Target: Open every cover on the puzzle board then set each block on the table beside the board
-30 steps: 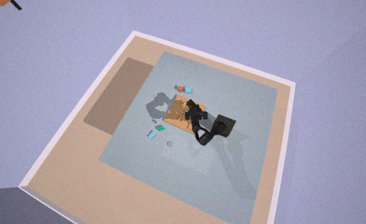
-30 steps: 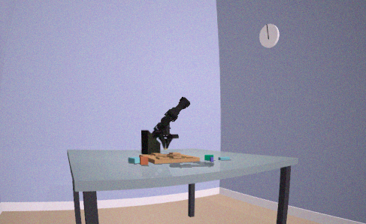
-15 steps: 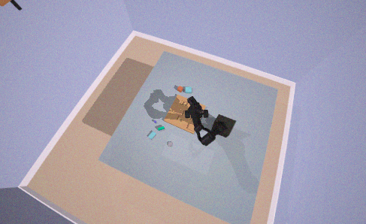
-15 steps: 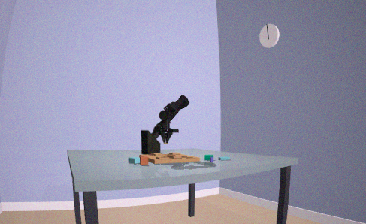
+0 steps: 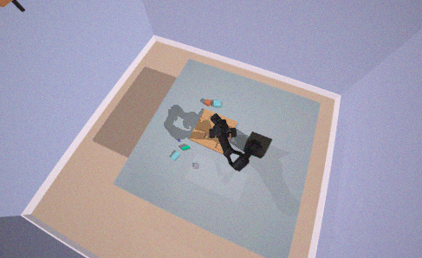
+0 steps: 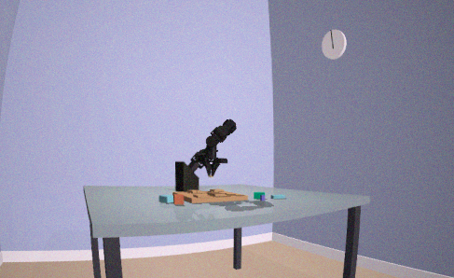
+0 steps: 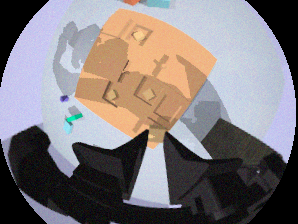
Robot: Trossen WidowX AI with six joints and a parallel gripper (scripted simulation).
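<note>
The grey block is 25 cm to the left of my gripper tip, 11 cm ahead of it and 10 cm below it. Round my gripper tip: small purple block (31 cm ahead, 12 cm to the left, 10 cm below); green block (23 cm ahead, 16 cm to the left, 9 cm below); orange block (28 cm to the right, 23 cm ahead, 9 cm below).
</note>
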